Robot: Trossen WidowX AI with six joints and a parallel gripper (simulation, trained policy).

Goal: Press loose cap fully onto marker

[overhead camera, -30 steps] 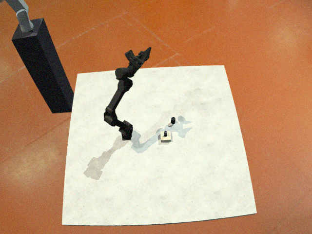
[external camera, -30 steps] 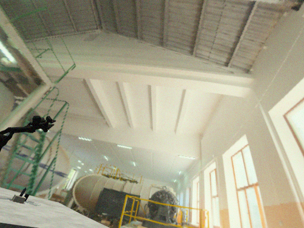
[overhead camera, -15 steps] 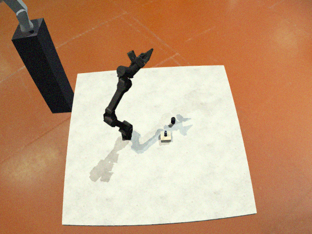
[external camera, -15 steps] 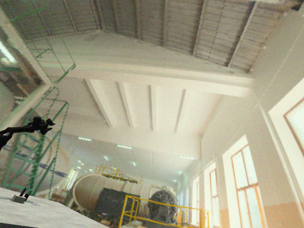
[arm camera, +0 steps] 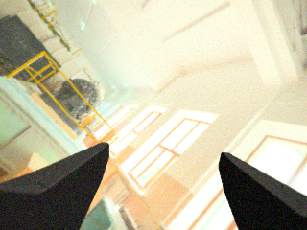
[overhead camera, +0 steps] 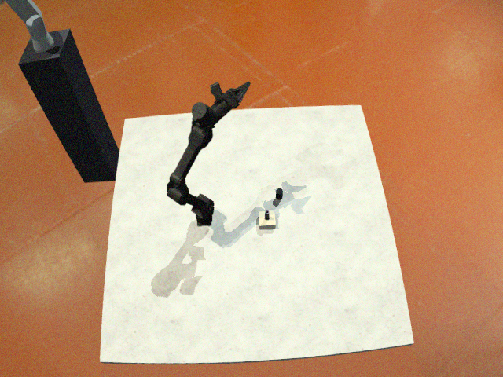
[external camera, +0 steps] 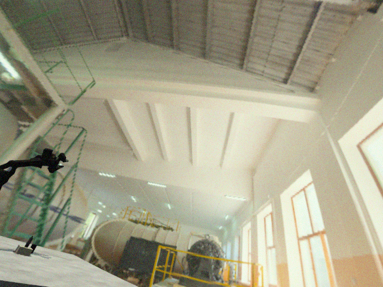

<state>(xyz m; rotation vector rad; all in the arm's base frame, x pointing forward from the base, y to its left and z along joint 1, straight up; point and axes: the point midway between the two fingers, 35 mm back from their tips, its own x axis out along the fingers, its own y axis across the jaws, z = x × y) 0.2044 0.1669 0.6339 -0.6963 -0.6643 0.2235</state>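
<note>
The dark cap lies 11 cm ahead of my gripper tip, 9 cm to the right of it and 63 cm below it. The rest, counted from my gripper tip: holder block (5 cm ahead, 21 cm to the right, 63 cm below).
</note>
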